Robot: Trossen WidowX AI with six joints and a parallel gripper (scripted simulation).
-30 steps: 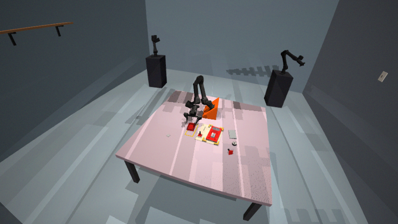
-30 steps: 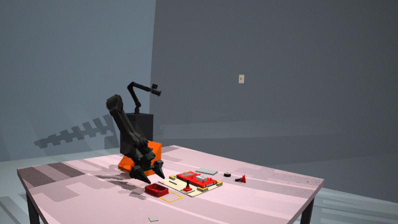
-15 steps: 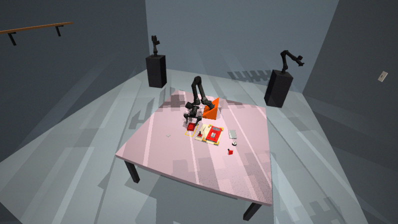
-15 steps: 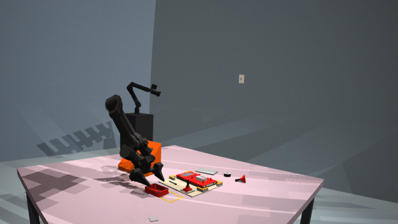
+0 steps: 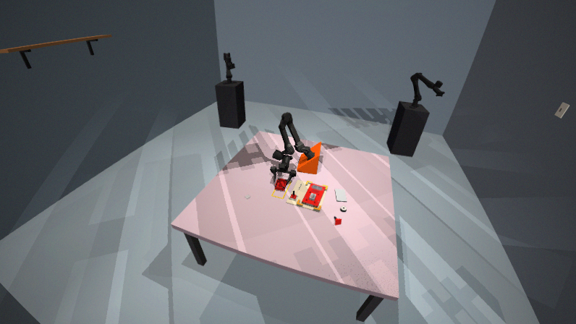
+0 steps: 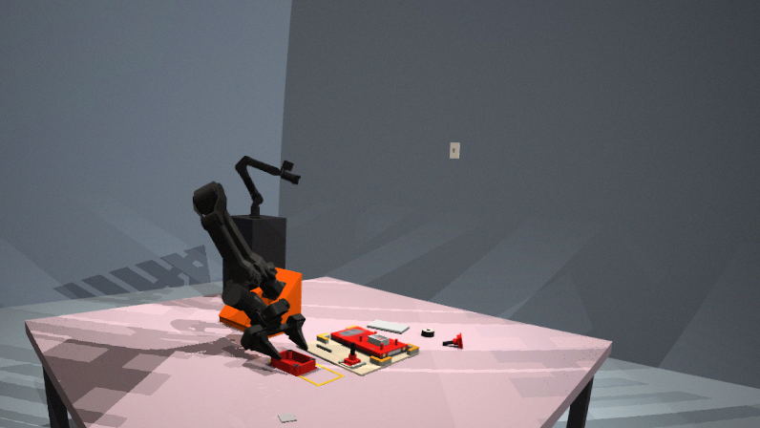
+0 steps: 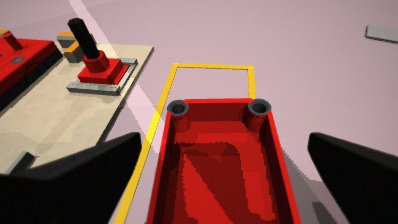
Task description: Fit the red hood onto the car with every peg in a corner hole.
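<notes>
Now: gripper tip 30 mm above the red hood and 10 mm past it. Round my gripper tip: grey plate (430 mm to the left, 30 mm below); white-and-black wheel (450 mm to the left, 130 mm ahead, 30 mm below).
</notes>
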